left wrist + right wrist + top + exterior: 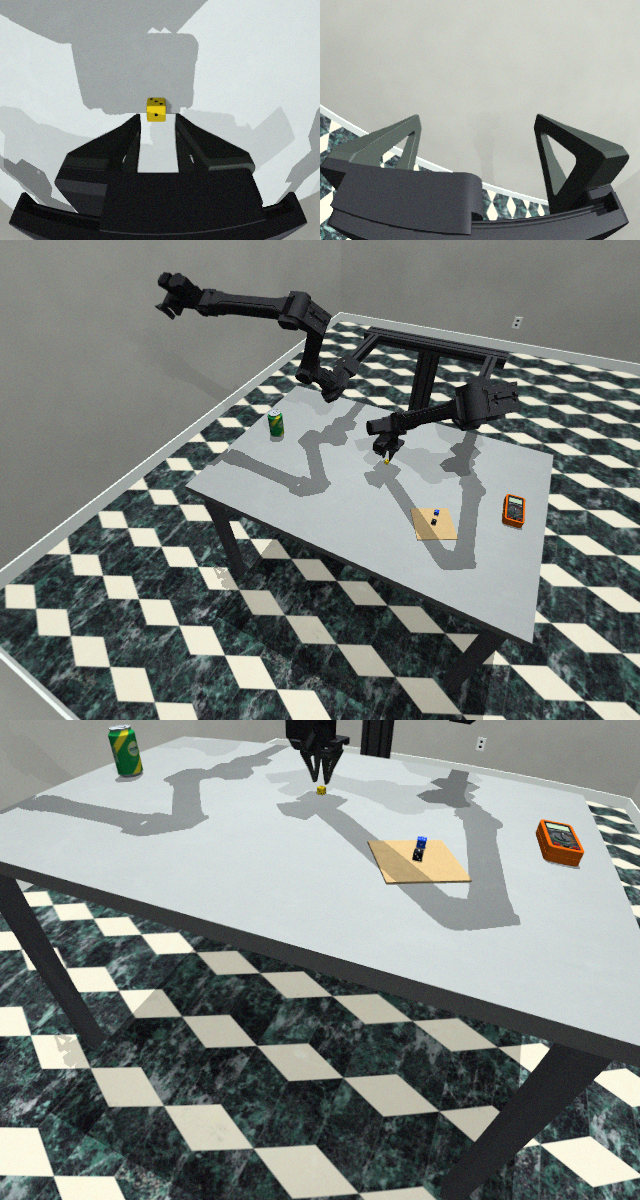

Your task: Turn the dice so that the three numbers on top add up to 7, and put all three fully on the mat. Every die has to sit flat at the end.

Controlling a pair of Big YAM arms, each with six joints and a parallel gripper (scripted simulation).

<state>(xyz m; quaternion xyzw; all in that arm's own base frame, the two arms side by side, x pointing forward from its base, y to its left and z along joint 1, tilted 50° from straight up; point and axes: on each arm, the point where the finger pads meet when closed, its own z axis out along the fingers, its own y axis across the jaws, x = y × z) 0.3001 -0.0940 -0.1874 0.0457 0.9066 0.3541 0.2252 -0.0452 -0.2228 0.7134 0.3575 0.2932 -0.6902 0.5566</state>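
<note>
Right now my left hand is 30 mm above the yellow die. Also, from my left hand: tan mat: 250 mm ahead, 240 mm to the left, 30 mm below; then black die: 250 mm ahead, 240 mm to the left, 20 mm below; then blue die: 200 mm ahead, 240 mm to the left, 20 mm below.
</note>
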